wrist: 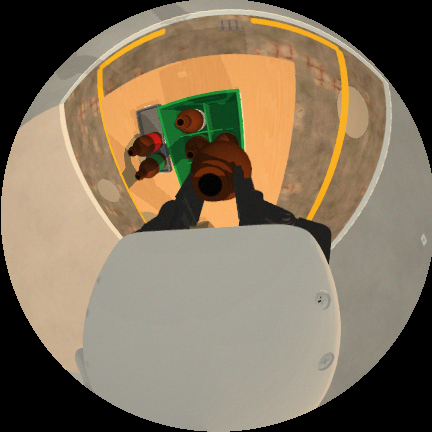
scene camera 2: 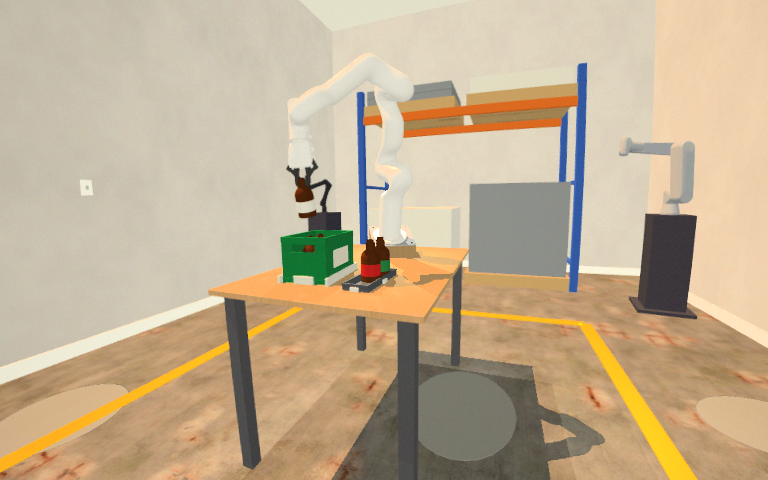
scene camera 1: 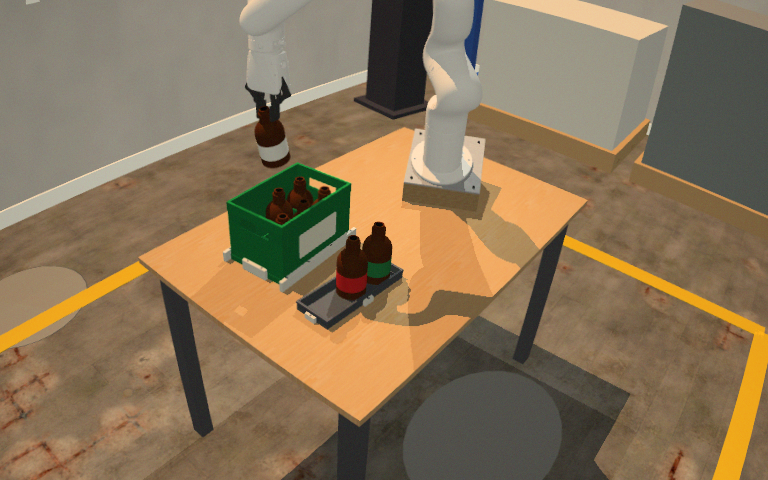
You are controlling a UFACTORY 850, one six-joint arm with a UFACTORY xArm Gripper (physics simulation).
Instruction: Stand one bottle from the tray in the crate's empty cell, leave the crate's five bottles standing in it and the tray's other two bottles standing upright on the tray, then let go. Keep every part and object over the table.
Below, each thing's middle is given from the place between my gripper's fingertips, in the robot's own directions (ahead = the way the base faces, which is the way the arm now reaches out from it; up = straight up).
I see my gripper 35 cm above the pale rail (scene camera 1: 284, 284), 15 cm to the right of it and 5 cm past it.
